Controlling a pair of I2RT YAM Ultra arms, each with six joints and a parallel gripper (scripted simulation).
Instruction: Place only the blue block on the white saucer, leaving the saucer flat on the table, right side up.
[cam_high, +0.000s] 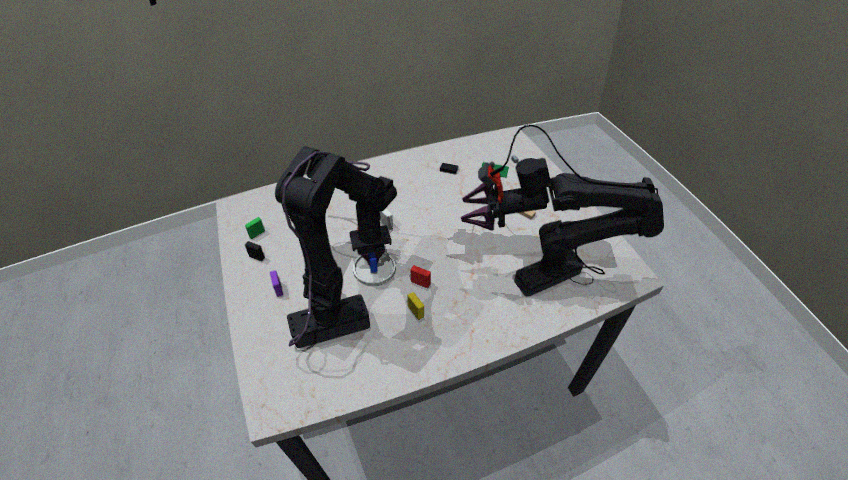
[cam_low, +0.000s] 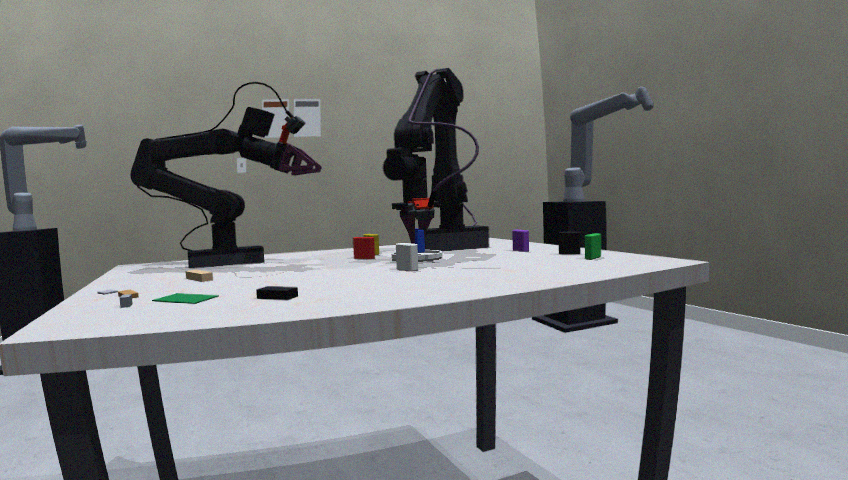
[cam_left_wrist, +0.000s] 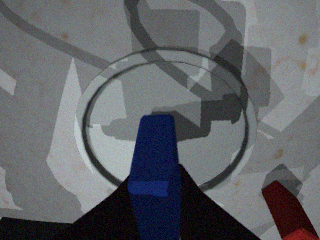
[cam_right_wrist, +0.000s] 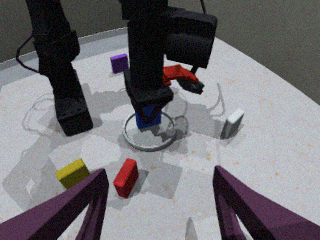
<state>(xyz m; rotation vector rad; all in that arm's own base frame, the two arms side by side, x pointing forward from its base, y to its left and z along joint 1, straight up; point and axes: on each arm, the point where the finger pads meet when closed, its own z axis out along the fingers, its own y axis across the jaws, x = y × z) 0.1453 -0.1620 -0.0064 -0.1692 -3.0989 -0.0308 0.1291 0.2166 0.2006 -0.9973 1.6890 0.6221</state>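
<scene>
The white saucer is 30 mm below my left hand. Round my left hand: blue block (right at my left hand); then red block (80 mm behind, 110 mm to the right, 20 mm below); then yellow block (170 mm behind, 80 mm to the right, 20 mm below).
</scene>
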